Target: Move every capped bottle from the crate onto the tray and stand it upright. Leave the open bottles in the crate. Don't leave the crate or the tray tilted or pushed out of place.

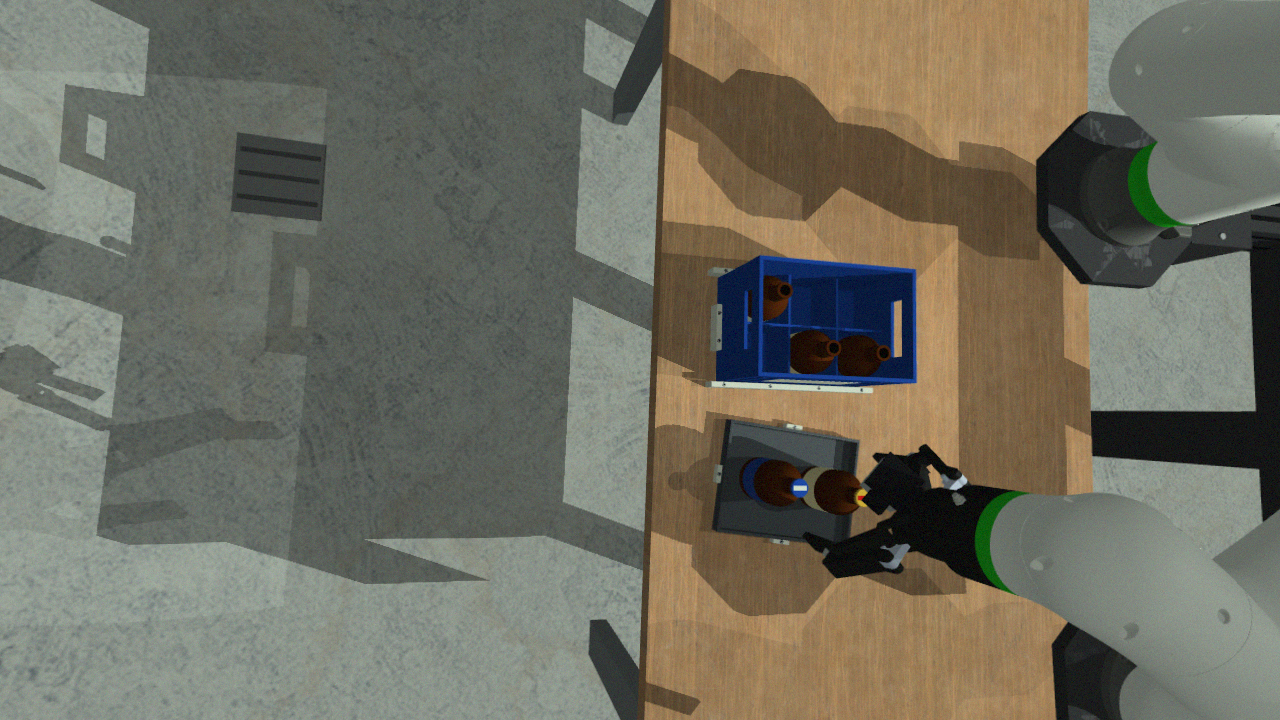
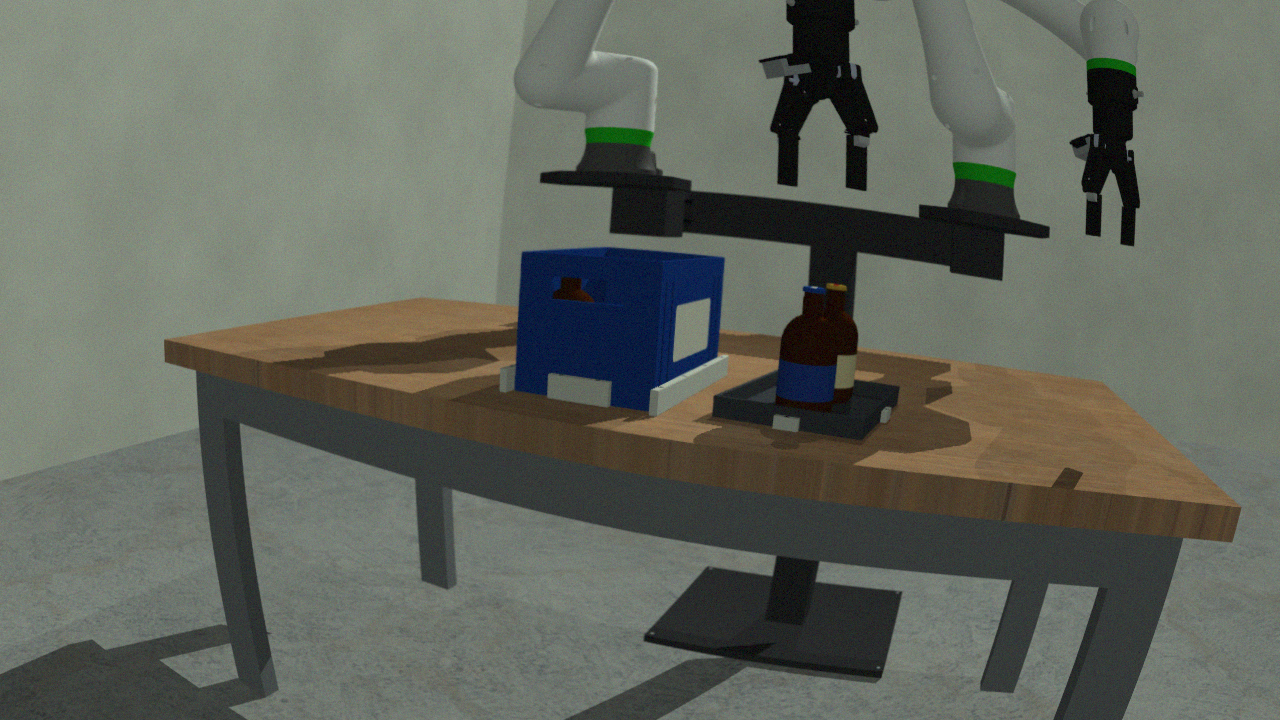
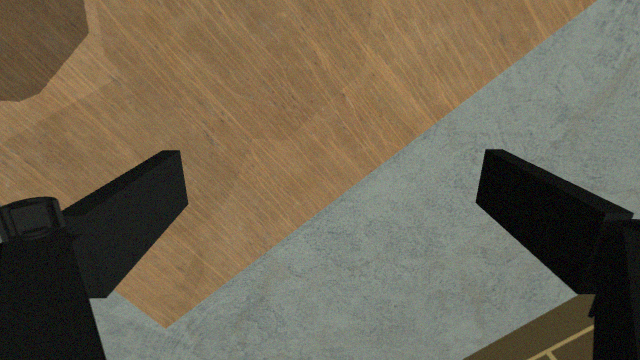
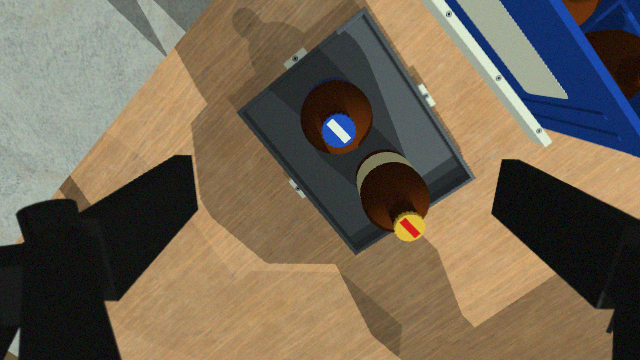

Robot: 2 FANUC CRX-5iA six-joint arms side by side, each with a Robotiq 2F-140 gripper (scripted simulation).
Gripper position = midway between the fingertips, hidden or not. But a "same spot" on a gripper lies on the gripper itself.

The left gripper shows in image 2 [1110, 240] and in image 3 [333, 177]; in image 1 it is out of frame, in image 4 it is out of frame. The right gripper shows in image 1, in image 2 [820, 187] and in image 4; in image 3 it is out of frame. A blue crate shows in image 1, in image 2 and in image 4 [546, 59]; in image 3 it is out of frame. The same spot on the blue crate: [image 2: 669, 324] is [image 1: 760, 379]. One and the same spot on the right gripper: [image 4: 61, 297] is [image 1: 853, 539].
